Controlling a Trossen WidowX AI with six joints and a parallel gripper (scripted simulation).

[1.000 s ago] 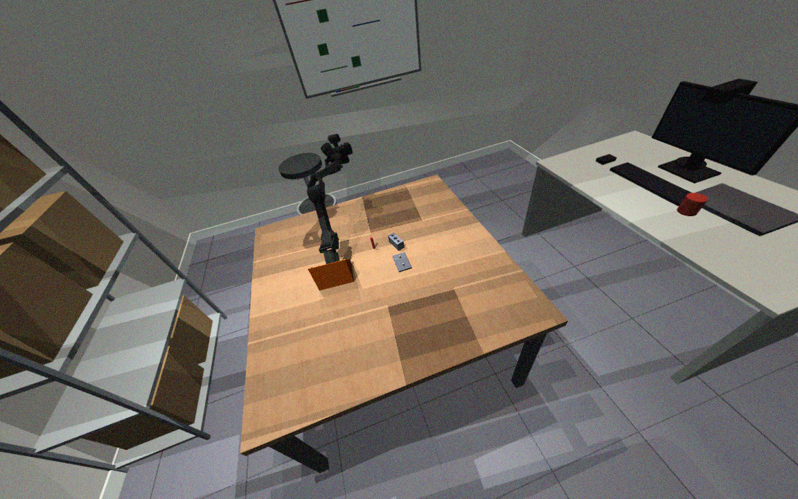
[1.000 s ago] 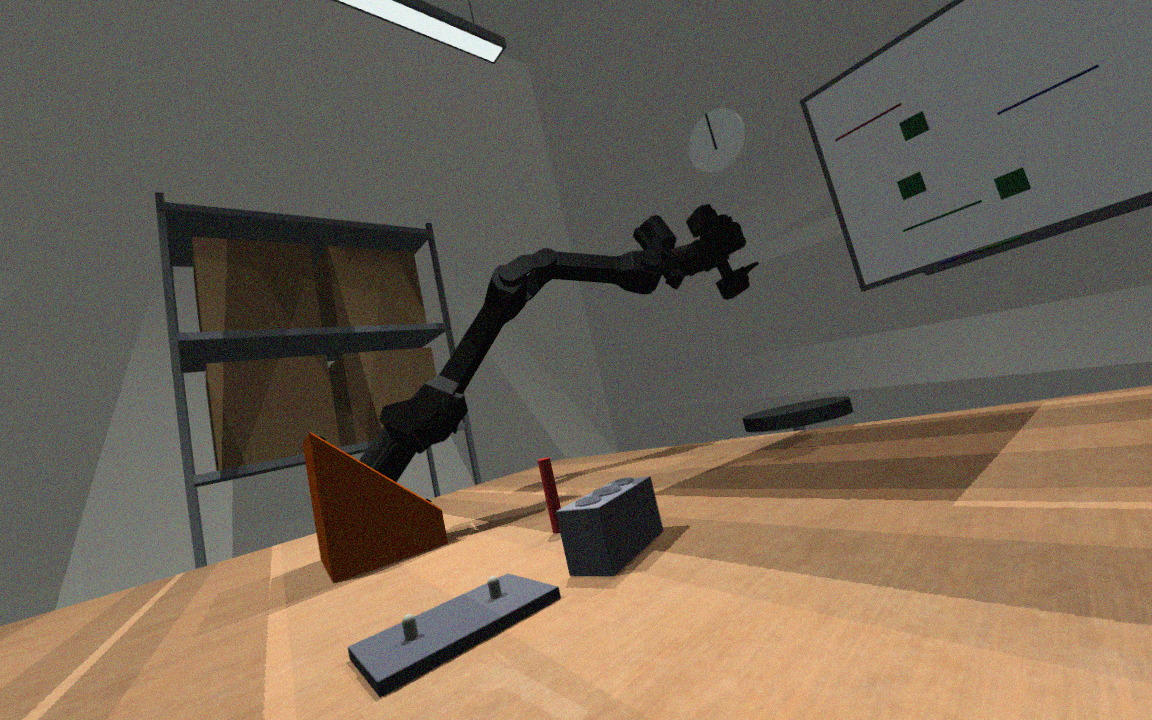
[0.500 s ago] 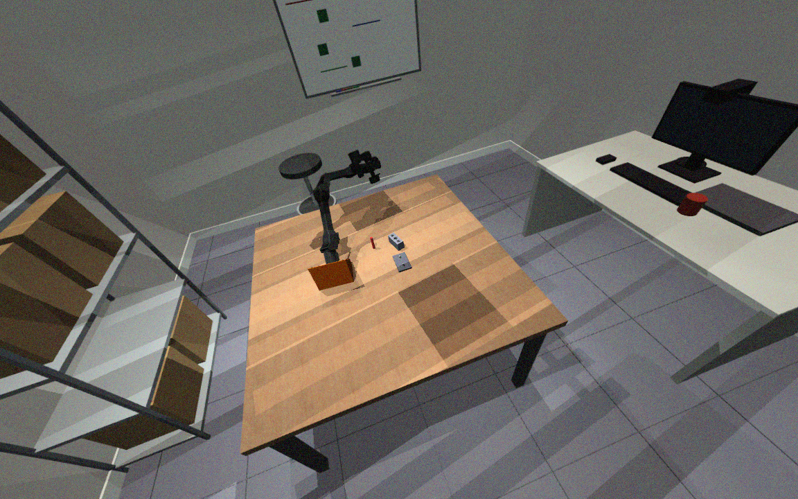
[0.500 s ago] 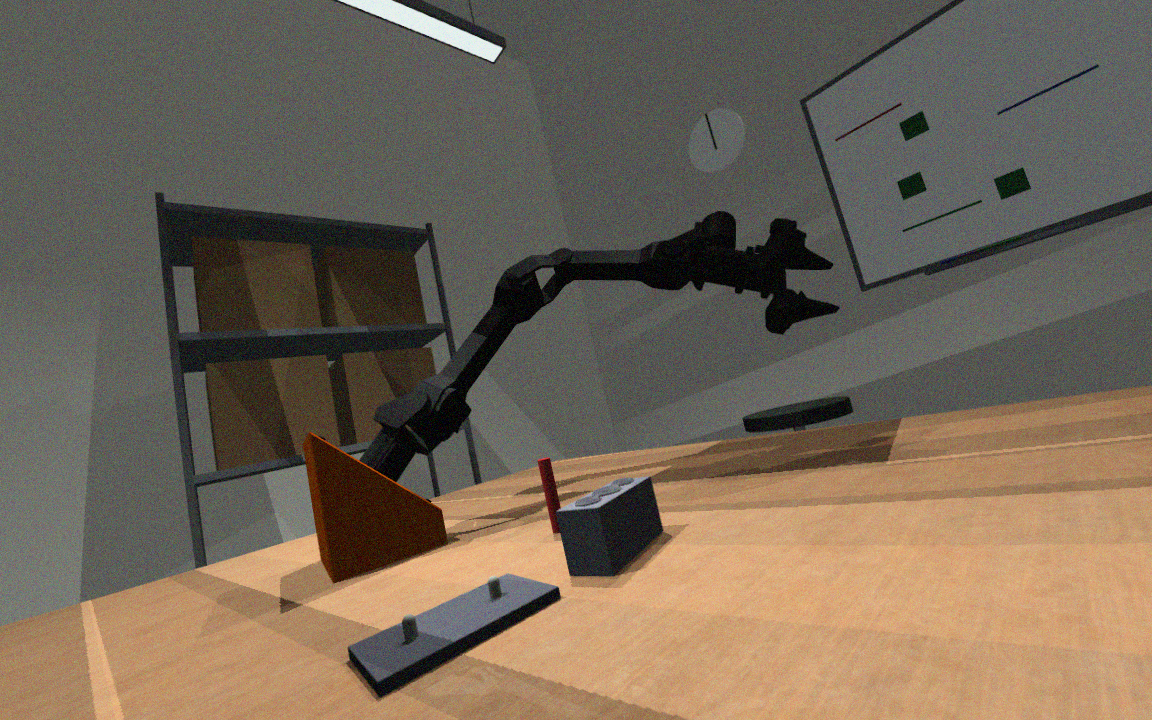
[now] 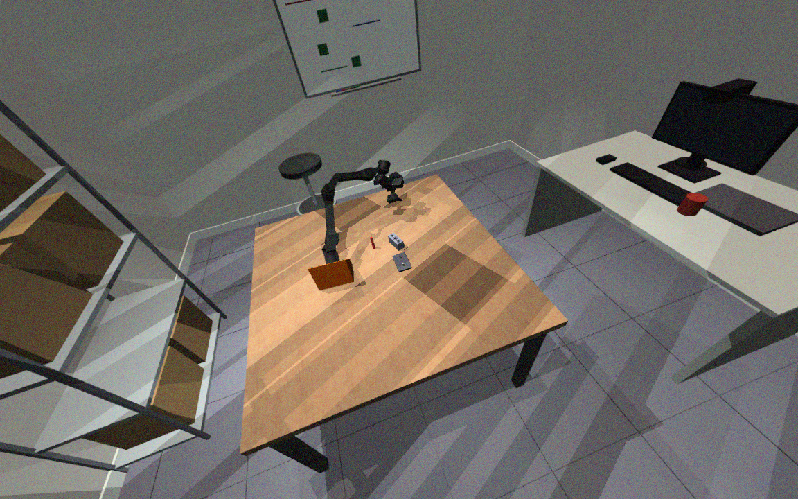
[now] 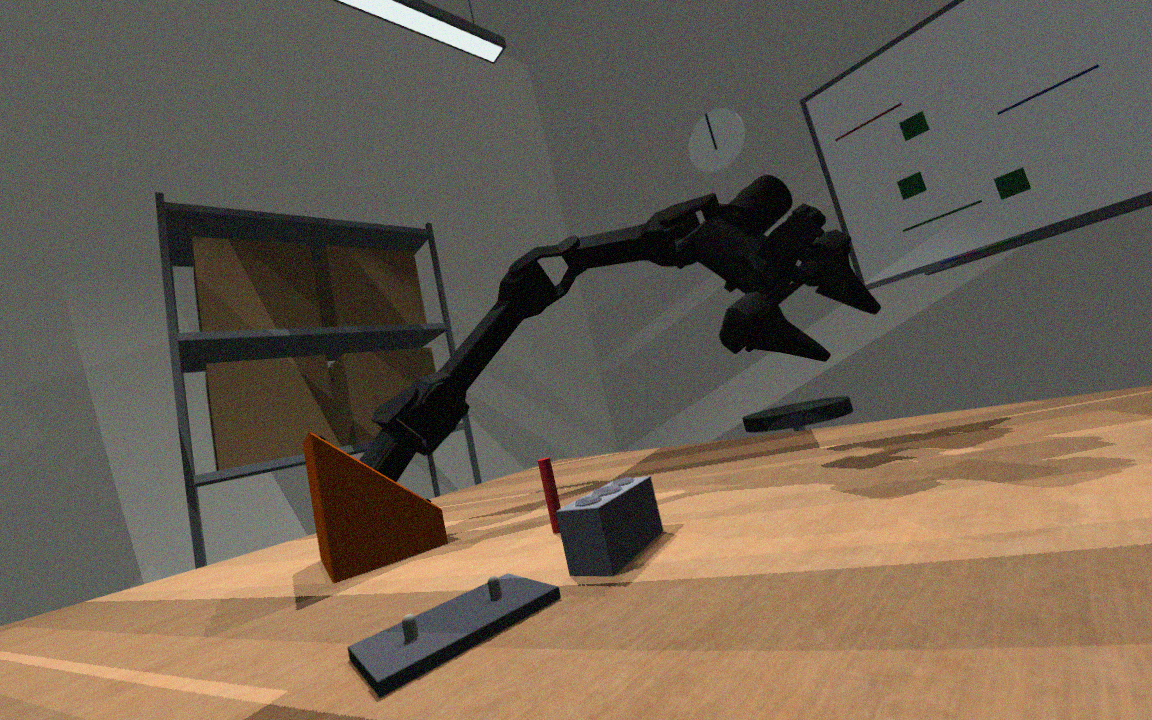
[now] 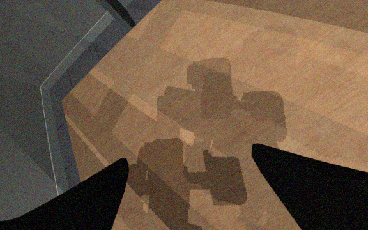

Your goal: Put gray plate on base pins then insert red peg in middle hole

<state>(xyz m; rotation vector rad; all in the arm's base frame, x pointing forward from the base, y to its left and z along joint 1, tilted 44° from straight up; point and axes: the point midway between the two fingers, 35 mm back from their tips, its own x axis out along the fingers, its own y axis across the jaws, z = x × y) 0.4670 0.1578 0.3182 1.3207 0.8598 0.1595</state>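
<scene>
My gripper tip is 140 mm past the gray plate, 260 mm to the left of it and 100 mm above it. Also, from my gripper tip: base (160 mm behind, 400 mm to the right, 130 mm below); then red peg (270 mm behind, 230 mm to the right, 100 mm below).
</scene>
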